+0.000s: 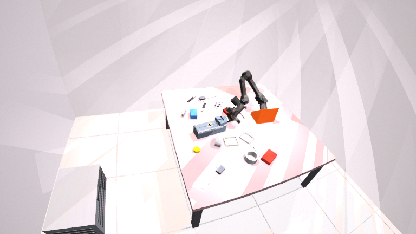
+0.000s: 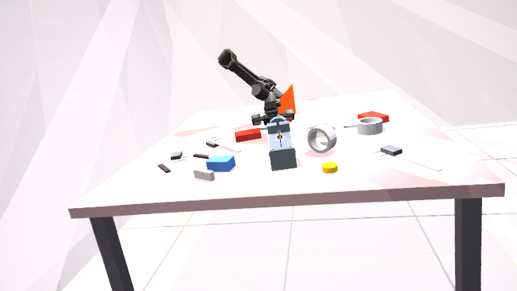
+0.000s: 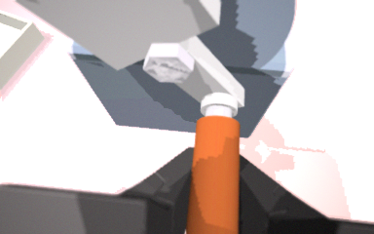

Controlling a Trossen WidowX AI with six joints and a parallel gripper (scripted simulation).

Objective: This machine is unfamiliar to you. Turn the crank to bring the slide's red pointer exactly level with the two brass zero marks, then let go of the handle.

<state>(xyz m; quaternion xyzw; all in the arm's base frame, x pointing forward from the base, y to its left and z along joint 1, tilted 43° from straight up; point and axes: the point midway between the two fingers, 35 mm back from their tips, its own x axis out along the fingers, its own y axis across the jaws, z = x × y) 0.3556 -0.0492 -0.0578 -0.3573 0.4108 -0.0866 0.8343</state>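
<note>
Now: the orange handle 2 cm behind my gripper tip and 2 cm above it. From my gripper tip the other things lie so: red pointer 16 cm ahead, 4 cm to the left, 4 cm above; then yellow disc 32 cm ahead, 21 cm to the left, 3 cm below; then blue block 23 cm ahead, 18 cm to the right, 2 cm below.
</note>
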